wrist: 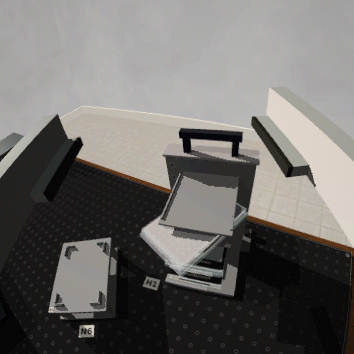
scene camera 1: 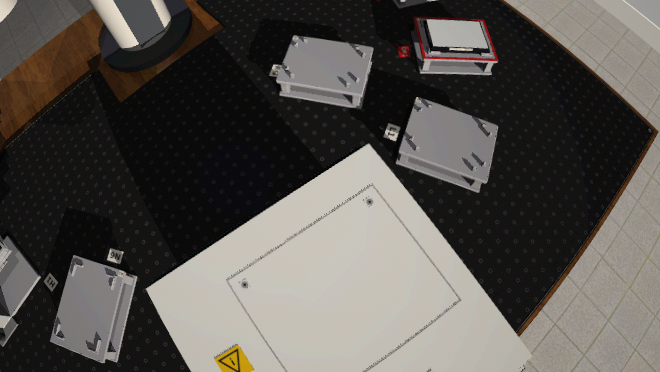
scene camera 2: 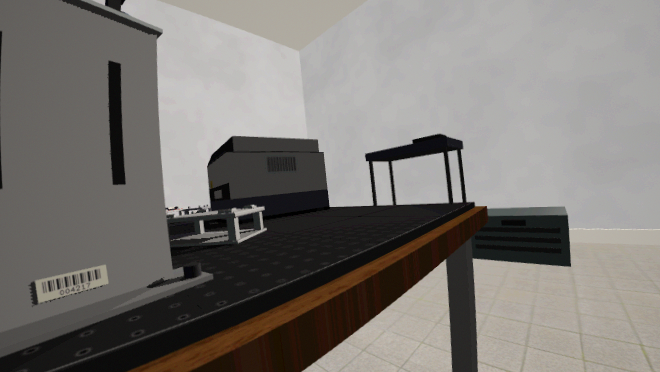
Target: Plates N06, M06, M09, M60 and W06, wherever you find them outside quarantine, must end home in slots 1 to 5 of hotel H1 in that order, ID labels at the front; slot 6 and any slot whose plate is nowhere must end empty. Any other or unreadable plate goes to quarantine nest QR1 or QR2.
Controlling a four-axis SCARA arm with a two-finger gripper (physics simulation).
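Where they show: gripper, fingertip midpoint: (wrist: 162, 114); arm's base, link origin: (scene camera 1: 146, 33).
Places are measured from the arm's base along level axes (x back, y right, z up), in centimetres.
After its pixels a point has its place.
Note:
Hotel H1 (wrist: 212, 162) @(y 61.7, x -33.0, z 24.9 cm) stands in the middle of the wrist view, with a black handle on top. Its topmost visible shelf (wrist: 205, 200) @(y 56.1, x -31.7, z 22.7 cm) is bare. Under it a pale plate with a clear lid (wrist: 172, 240) @(y 49.1, x -32.9, z 21.7 cm) sits skewed, one corner sticking out towards the front left. Darker plates show lower down; their IDs are unreadable. My gripper (wrist: 162, 114) @(y 46.3, x -29.4, z 39.9 cm) is open and empty, its fingers wide apart at the left and right of the view. A black plate with a pale top (scene camera 1: 457, 35) @(y -46.1, x -57.2, z 7.7 cm) lies on a red-rimmed nest (scene camera 1: 424, 59) @(y -36.7, x -56.3, z 5.9 cm). Its ID is unreadable.
Nest N6 (scene camera 1: 90, 307) @(y 40.2, x -52.9, z 6.3 cm) (wrist: 82, 275) @(y 40.7, x -51.4, z 6.3 cm) stands beside H1 and bears no plate. Nest L1 (scene camera 1: 447, 140) @(y -25.8, x -71.2, z 6.3 cm) and another grey nest (scene camera 1: 325, 65) @(y -20.8, x -44.9, z 6.3 cm) are bare too. A large white housing (scene camera 1: 340, 280) @(y 5.8, x -78.4, z 26.4 cm) hides part of the bench. A grey instrument (scene camera 2: 270, 175) @(y 24.0, x -76.0, z 14.5 cm) stands on the bench.

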